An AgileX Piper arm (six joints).
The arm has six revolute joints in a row. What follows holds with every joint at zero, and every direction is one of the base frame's. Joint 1 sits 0.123 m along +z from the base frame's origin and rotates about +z. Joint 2 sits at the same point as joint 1 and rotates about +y. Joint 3 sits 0.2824 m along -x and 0.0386 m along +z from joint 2 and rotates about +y. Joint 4 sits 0.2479 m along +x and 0.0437 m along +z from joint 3 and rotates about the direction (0.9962, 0, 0.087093). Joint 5 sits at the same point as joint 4 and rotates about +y. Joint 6 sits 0.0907 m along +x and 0.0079 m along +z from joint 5 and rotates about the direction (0.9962, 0, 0.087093). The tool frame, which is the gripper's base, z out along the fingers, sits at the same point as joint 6; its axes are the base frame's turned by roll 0, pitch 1.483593 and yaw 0 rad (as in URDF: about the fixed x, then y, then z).
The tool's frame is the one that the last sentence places.
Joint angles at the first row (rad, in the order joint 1, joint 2, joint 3, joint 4, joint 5, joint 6):
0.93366 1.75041 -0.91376 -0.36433 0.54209 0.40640
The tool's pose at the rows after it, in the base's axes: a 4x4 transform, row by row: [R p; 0 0 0 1], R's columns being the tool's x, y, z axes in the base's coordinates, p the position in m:
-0.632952 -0.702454 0.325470 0.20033; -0.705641 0.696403 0.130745 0.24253; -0.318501 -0.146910 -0.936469 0.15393; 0 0 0 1
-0.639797 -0.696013 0.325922 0.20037; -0.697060 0.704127 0.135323 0.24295; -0.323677 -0.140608 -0.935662 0.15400; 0 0 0 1
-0.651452 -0.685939 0.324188 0.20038; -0.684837 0.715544 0.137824 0.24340; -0.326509 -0.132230 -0.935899 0.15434; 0 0 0 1
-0.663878 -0.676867 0.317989 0.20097; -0.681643 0.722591 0.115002 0.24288; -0.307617 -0.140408 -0.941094 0.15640; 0 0 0 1
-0.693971 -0.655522 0.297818 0.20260; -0.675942 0.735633 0.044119 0.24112; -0.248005 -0.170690 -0.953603 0.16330; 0 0 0 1
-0.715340 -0.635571 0.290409 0.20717; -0.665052 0.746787 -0.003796 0.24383; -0.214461 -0.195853 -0.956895 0.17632; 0 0 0 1
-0.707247 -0.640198 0.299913 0.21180; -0.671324 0.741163 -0.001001 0.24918; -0.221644 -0.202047 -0.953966 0.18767; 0 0 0 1
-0.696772 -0.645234 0.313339 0.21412; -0.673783 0.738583 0.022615 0.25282; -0.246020 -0.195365 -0.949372 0.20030; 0 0 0 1
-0.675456 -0.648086 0.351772 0.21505; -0.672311 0.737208 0.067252 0.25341; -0.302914 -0.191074 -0.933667 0.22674; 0 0 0 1
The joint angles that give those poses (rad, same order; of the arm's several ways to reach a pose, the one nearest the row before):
0.93366 1.75041 -0.91375 -0.36433 0.54209 0.40640
0.93367 1.75042 -0.91376 -0.36231 0.53753 0.41623
0.93366 1.75041 -0.91557 -0.35631 0.53751 0.42785
0.93366 1.75041 -0.92823 -0.35220 0.57355 0.43022
0.93367 1.75041 -0.96769 -0.34353 0.68520 0.43025
0.93364 1.75085 -1.03144 -0.33748 0.79208 0.42725
0.93366 1.75083 -1.08215 -0.33259 0.83335 0.40339
0.93367 1.73705 -1.11746 -0.32221 0.85242 0.38101
0.93366 1.68861 -1.16056 -0.32019 0.88079 0.35596

